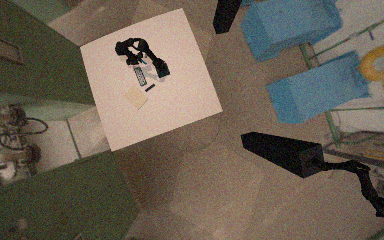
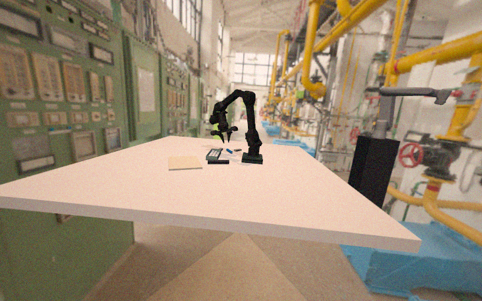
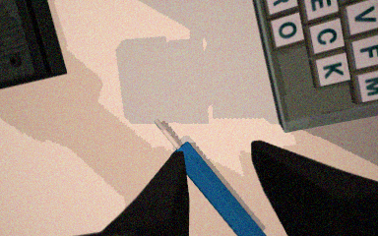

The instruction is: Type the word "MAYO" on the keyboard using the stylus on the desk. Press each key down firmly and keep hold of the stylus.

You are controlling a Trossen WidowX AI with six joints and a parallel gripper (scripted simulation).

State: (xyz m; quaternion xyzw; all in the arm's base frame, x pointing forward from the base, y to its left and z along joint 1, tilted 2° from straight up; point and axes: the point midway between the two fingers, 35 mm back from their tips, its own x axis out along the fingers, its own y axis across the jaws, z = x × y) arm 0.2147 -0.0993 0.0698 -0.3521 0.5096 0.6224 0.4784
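Right now my gripper tip is 3 cm past the blue stylus, 3 cm to the left of it and 7 cm above it. The rest, counted from my gripper tip: small black bar (2 cm behind, 25 cm to the left, 6 cm below); then small grey block (6 cm ahead, 8 cm to the right, 7 cm below); then tan pad (16 cm ahead, 31 cm to the left, 7 cm below).
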